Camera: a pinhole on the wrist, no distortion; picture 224 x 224 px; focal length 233.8 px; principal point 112.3 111.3 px. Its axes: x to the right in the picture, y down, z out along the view. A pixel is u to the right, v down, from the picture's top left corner.
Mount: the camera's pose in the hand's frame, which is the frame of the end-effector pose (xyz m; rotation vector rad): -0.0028 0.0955 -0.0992 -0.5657 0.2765 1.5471
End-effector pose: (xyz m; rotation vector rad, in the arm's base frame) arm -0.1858 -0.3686 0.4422 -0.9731 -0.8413 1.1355
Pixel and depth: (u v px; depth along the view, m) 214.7 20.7 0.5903
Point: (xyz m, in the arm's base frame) -0.6507 -0.1086 -0.0314
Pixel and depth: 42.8 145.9 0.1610
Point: -0.2957 -0.3953 0.3344
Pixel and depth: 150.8 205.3 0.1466
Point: -0.2699 -0.4280 0.2645
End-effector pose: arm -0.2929 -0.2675 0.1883 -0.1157 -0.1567 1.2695
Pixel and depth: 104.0 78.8 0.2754
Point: -0.5387 -0.2147 0.2901
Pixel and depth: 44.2 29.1 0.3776
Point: -0.5194 -0.1543 0.4495
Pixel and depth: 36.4 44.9 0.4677
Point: -0.5510 -0.1680 0.5426
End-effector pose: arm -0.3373 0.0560 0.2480 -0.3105 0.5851 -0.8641
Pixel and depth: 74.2 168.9 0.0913
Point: -0.2904 0.1671 0.1868
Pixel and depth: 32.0 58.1 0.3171
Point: -0.0884 0.1586 0.3538
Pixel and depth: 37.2 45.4 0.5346
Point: 0.1049 0.1735 0.4947
